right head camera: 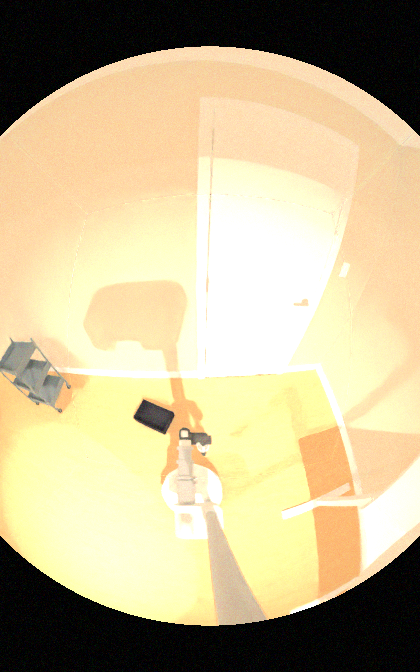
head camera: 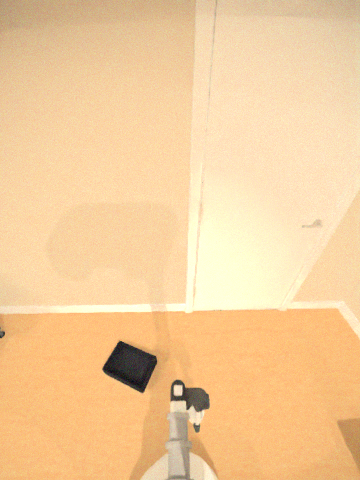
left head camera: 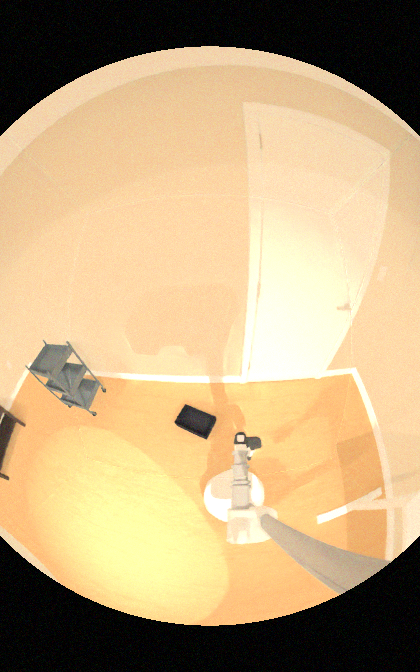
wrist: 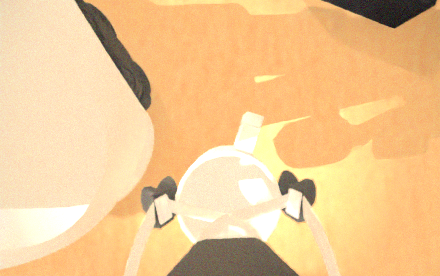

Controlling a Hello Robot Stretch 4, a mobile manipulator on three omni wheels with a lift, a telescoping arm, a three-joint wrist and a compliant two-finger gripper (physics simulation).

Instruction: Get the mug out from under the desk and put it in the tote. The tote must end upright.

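Places are measured from the robot's base along level axes (x left, y ahead, z down), in centimetres.
Pixels of known places: gripper, fingertip midpoint: (head camera: 195, 412) (wrist: 227, 189).
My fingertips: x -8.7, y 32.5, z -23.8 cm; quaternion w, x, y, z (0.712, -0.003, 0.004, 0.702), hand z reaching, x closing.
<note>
For each thing: its top centre in the pictures, then the offset to it from my fingertips. "spot": a spot on its surface instead.
- white mug, surface spot: (wrist: 227, 175) spot: dx +0.8, dy +0.1, dz +3.1 cm
- black tote, middle of its top: (head camera: 129, 362) (left head camera: 194, 419) (right head camera: 152, 414) dx +41.2, dy +29.6, dz +16.5 cm
- grey three-shelf cart, surface spot: (left head camera: 60, 347) spot: dx +164.8, dy +55.7, dz -42.2 cm
The white mug (wrist: 227, 175) is held between the two dark fingertips of my gripper (wrist: 227, 189) in the wrist view, with its handle pointing up in that view. My gripper is shut on the mug, close in front of my base. In the head views the mug is hard to make out beside the dark wrist. The black tote (head camera: 130, 366) (left head camera: 195, 421) (right head camera: 154, 416) (wrist: 390, 7) stands upright on the floor, ahead and to the left of my gripper, its open top facing up. In the wrist view a corner of it shows at the top right.
A grey three-shelf cart (left head camera: 60, 347) (right head camera: 24, 345) stands at the far left by the wall. A white door (head camera: 260, 200) is ahead. A white desk foot (left head camera: 332, 515) (right head camera: 300, 510) is on the right. A dark piece of furniture (left head camera: 7, 440) shows at the left edge.
</note>
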